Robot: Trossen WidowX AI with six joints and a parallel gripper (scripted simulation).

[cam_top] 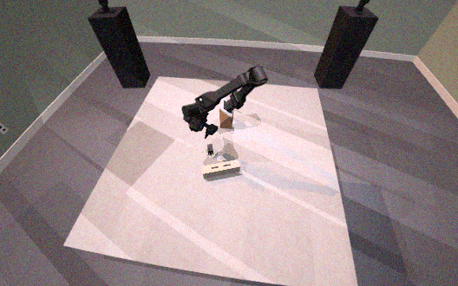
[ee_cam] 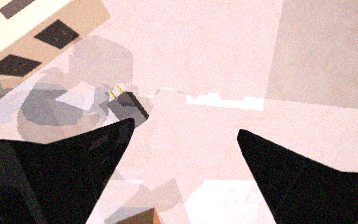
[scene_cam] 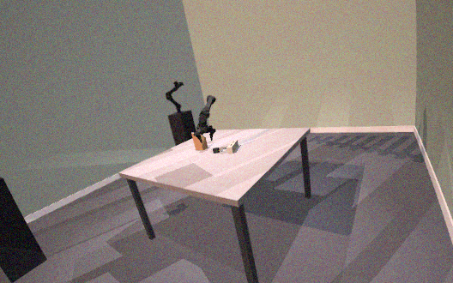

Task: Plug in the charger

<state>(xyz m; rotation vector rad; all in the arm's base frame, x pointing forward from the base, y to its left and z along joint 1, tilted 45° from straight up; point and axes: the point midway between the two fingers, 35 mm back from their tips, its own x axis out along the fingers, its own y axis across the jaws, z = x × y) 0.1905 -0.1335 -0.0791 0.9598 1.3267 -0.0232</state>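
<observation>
Now: gripper tip 100 mm above the two-prong charger, 60 mm to the right of it and 50 mm short of it.
</observation>
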